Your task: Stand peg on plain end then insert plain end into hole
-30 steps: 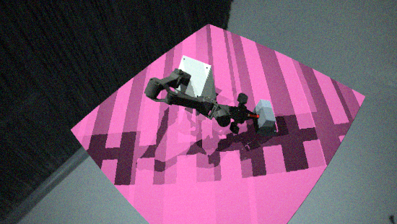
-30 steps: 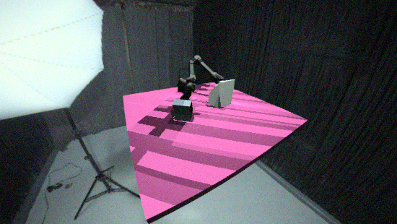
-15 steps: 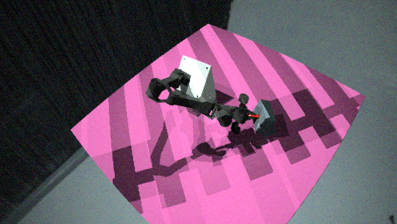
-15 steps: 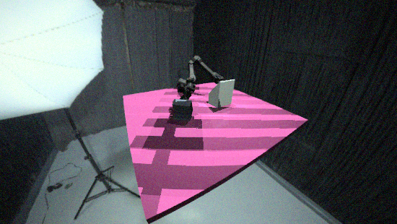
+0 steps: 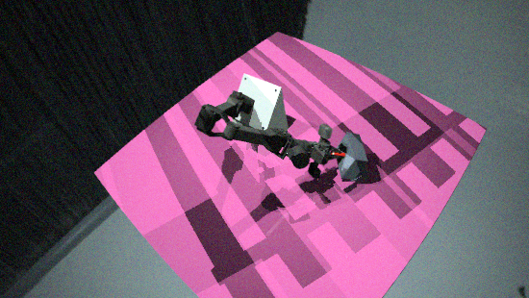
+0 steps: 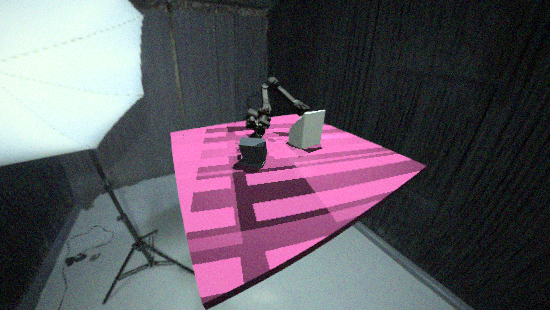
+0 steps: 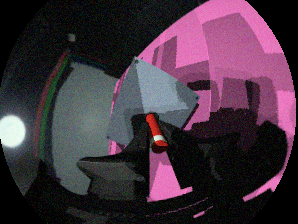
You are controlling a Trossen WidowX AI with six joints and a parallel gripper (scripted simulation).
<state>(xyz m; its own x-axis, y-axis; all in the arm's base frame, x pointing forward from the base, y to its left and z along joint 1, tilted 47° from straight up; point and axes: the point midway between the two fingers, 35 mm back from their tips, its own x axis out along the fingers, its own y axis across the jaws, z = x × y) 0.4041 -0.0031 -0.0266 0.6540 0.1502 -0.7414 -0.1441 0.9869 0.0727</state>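
Right now the peg is 1 cm to the right of my gripper tip, 1 cm behind it and 1 cm above it. Round my gripper tip: grey sloped panel: 3 cm to the left, 3 cm ahead, 2 cm below.
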